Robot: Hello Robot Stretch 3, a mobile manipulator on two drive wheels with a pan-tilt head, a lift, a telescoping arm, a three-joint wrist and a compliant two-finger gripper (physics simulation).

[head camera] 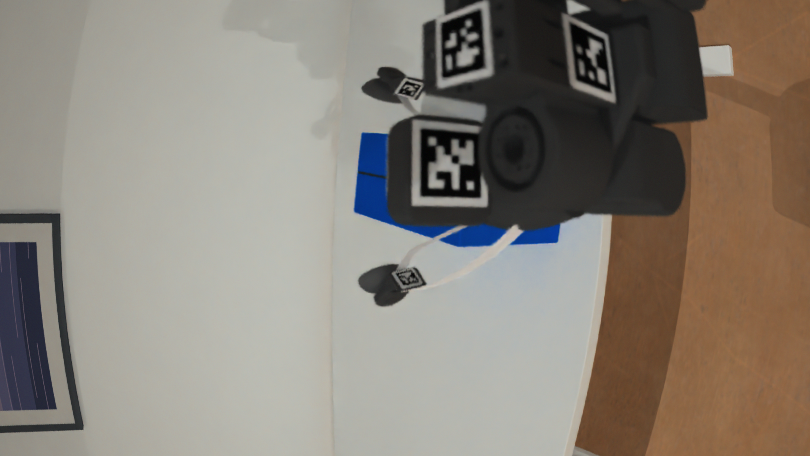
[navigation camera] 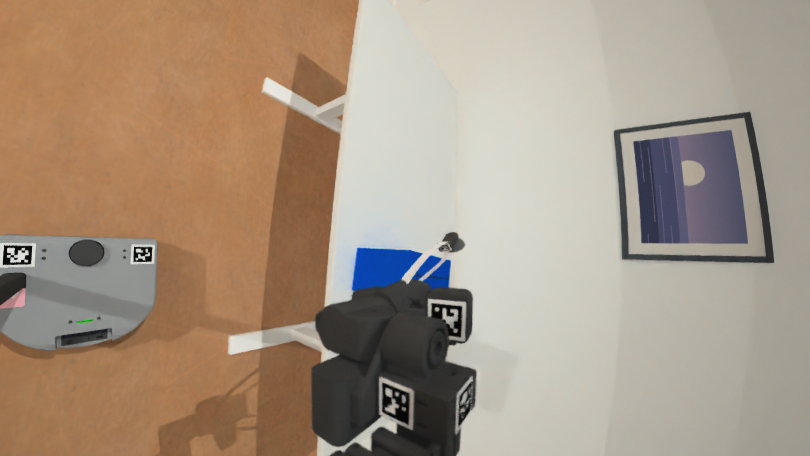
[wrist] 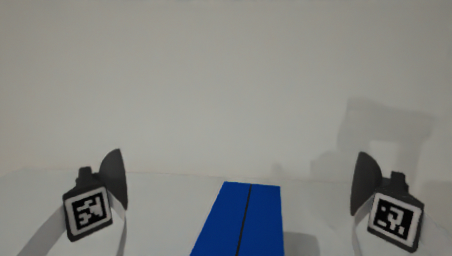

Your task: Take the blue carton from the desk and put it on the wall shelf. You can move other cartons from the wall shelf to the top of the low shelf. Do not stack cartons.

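The blue carton (head camera: pixel 371 195) (navigation camera: pixel 380 269) (wrist: pixel 265 220) lies on the white desk (head camera: pixel 453 362) (navigation camera: pixel 396 141) (wrist: pixel 160 210), near the wall. A dark seam runs along its face. My gripper (head camera: pixel 385 184) (wrist: pixel 236 170) is open and empty. In the head view its fingers show on either side of the carton's wall-side end, apart from it. In the wrist view the carton shows low in the middle, between the widely parted fingers. My wrist hides part of the carton in the head and navigation views. The wall shelf and low shelf do not show.
A bare wall (head camera: pixel 198 169) (navigation camera: pixel 527 198) (wrist: pixel 225 90) stands behind the desk. A framed picture (head camera: pixel 68 317) (navigation camera: pixel 620 198) hangs on it. White desk legs (navigation camera: pixel 289 97) (navigation camera: pixel 255 339) stand out at floor level. My grey base (navigation camera: pixel 124 288) stands on the brown floor (navigation camera: pixel 170 141).
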